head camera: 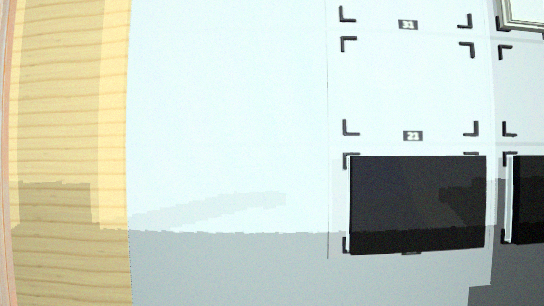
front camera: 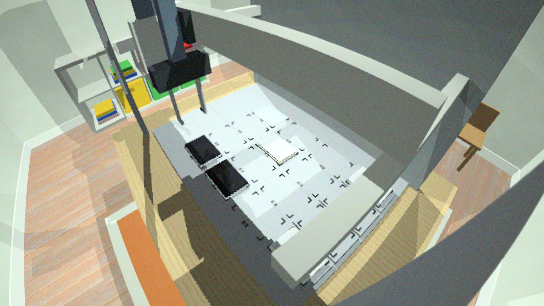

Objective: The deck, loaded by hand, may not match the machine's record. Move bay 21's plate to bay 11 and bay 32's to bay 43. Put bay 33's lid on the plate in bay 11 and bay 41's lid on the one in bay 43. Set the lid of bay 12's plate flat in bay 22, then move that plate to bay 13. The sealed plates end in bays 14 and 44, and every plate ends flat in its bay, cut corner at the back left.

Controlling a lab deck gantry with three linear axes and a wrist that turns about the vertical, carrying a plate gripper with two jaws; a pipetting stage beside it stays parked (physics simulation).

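A dark plate lies in the bay in front of bay 21, bay 11; its own label is mostly hidden. Bay 21 holds no plate. A second dark plate lies beside it in bay 12, cut off by the head view's right edge. A white plate lies in bay 32. A flat pale lid lies at bay 41 in the front view. My gripper is open and empty, its jaws above the deck's left part, clear of the plates. Cut corners and bay 33's lid cannot be made out.
A thick pale beam crosses the front view and hides part of the deck's right end. Pale pieces show at its edge. More labware stands beyond it. A wooden border runs along the deck's left side.
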